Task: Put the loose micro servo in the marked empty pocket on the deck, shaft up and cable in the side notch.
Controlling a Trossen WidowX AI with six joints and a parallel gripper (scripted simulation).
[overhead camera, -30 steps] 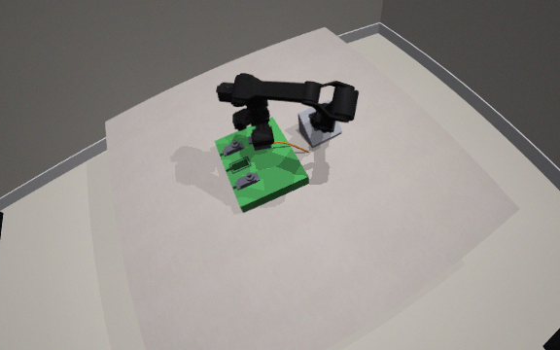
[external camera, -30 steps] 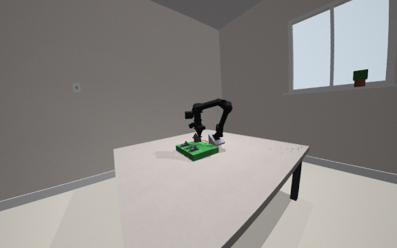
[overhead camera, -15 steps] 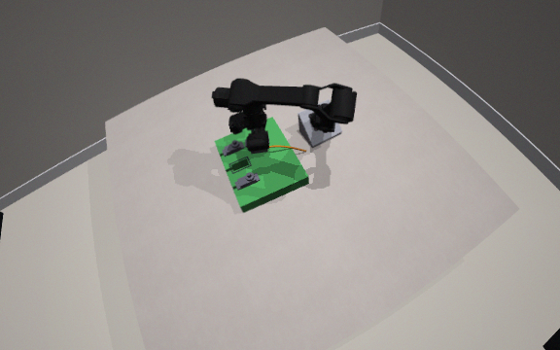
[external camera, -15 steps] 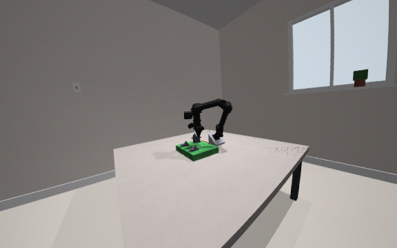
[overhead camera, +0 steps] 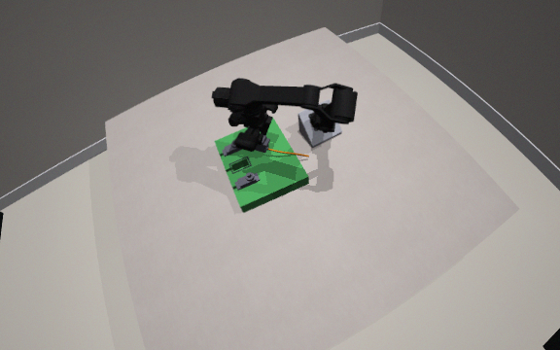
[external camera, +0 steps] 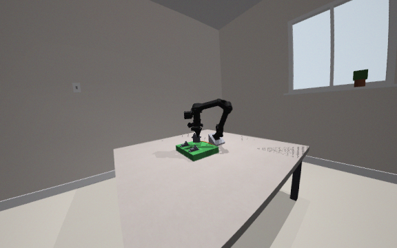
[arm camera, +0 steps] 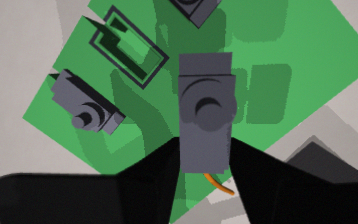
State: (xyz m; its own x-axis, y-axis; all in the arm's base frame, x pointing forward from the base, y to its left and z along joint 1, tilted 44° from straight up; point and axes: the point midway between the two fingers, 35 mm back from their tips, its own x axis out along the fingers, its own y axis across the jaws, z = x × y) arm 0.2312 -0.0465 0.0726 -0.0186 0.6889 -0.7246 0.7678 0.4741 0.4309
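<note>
The green deck lies 10 mm behind my gripper tip and 100 mm below it.
</note>
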